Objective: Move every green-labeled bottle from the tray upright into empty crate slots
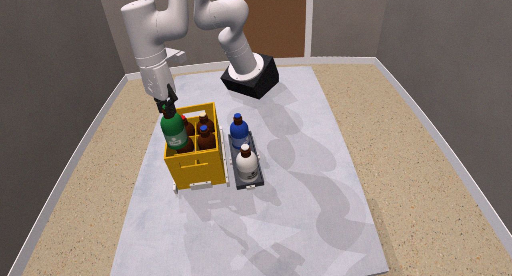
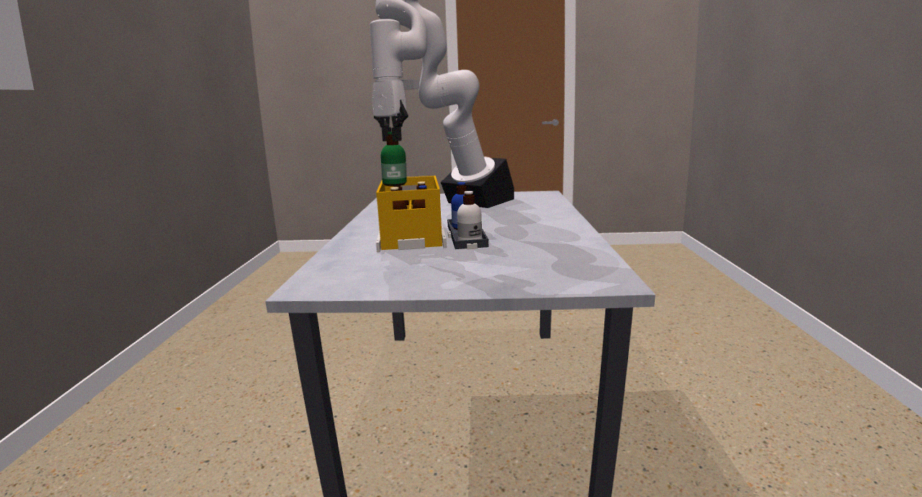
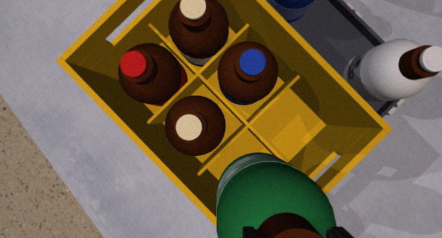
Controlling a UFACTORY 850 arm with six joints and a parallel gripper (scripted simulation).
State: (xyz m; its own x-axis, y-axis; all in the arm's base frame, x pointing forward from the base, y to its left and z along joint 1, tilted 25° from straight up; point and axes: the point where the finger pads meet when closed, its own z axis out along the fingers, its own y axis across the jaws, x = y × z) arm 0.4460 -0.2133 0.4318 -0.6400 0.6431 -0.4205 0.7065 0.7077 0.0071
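The green-labeled bottle lies 70 mm below my hand. From my hand the other things lie so: white-labeled bottle (250 mm below, 210 mm to the left, 50 mm ahead); then blue-labeled bottle (250 mm below, 220 mm to the left, 120 mm behind); then yellow crate (250 mm below, 90 mm behind, 40 mm to the left).
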